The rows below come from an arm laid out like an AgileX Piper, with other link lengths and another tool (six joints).
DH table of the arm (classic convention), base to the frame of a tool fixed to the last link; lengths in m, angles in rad. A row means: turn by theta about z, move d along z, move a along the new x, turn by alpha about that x. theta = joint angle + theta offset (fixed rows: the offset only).
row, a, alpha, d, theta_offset
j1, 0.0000, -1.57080, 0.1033, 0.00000
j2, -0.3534, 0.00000, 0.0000, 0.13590
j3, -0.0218, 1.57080, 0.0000, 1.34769
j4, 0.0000, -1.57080, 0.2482, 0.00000
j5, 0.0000, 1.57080, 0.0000, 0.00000
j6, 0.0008, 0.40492, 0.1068, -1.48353
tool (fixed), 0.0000, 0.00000, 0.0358, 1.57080
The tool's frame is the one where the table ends.
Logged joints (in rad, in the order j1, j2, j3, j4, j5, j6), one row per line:
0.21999 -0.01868 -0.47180 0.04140 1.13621 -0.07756
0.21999 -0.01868 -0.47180 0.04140 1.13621 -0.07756
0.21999 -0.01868 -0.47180 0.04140 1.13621 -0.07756
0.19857 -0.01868 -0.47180 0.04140 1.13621 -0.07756
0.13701 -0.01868 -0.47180 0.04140 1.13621 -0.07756
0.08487 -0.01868 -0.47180 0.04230 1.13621 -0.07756
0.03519 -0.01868 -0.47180 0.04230 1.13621 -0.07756
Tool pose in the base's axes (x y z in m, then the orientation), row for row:
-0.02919 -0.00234 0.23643 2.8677 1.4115 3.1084
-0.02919 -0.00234 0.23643 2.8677 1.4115 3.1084
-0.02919 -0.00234 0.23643 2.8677 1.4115 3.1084
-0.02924 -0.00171 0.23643 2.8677 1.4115 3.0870
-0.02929 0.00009 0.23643 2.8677 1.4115 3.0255
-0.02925 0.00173 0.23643 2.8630 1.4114 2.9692
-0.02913 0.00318 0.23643 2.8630 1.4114 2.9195
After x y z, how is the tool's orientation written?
As angles about the fixed x, y, z axes (roll, pitch, yaw), in radians.
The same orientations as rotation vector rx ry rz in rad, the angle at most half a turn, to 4 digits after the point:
-0.1731 1.7200 0.2123
-0.1731 1.7200 0.2123
-0.1731 1.7200 0.2123
-0.1546 1.7211 0.1965
-0.1016 1.7235 0.1511
-0.0564 1.7244 0.1136
-0.0135 1.7245 0.0769

